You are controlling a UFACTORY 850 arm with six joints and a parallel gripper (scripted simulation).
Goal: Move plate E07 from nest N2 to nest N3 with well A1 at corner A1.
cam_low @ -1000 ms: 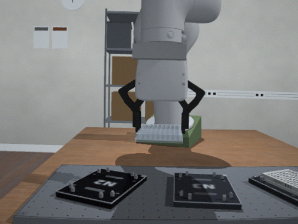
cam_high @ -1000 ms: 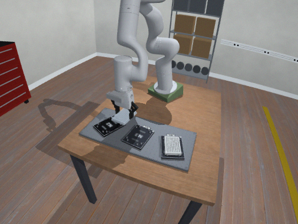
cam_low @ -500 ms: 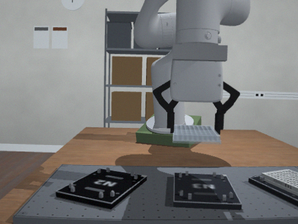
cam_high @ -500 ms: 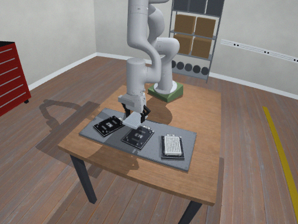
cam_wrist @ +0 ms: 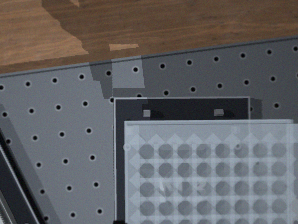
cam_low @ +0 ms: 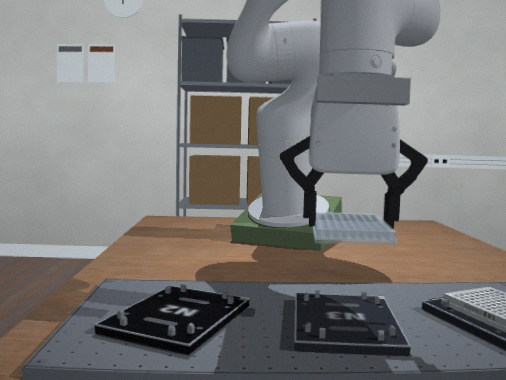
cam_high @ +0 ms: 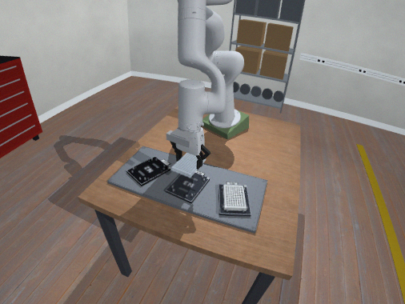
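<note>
Right now the landing nest N3 is 130 mm below my hand. From my hand the other things lie so: clear well plate 10 mm below; white well plate 200 mm to the left, 110 mm below, 20 mm behind; A1 corner mark 130 mm to the right, 120 mm below, 50 mm behind.
</note>
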